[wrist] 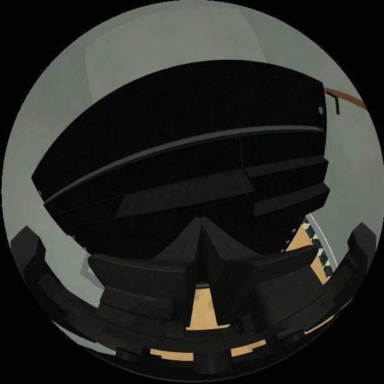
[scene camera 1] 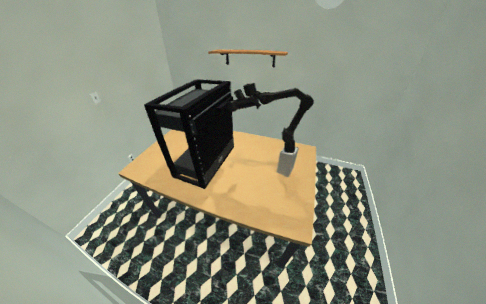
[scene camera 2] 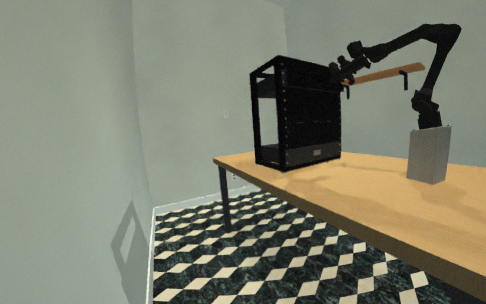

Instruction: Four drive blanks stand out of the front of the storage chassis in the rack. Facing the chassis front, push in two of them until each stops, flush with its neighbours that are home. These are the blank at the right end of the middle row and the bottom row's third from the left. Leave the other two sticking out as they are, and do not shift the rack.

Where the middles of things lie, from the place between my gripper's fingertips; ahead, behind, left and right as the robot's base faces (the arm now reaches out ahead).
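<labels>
Black rack (scene camera 2: 303, 94): my gripper 17 cm short of it, 8 cm to the right of it, 18 cm above it.
</labels>
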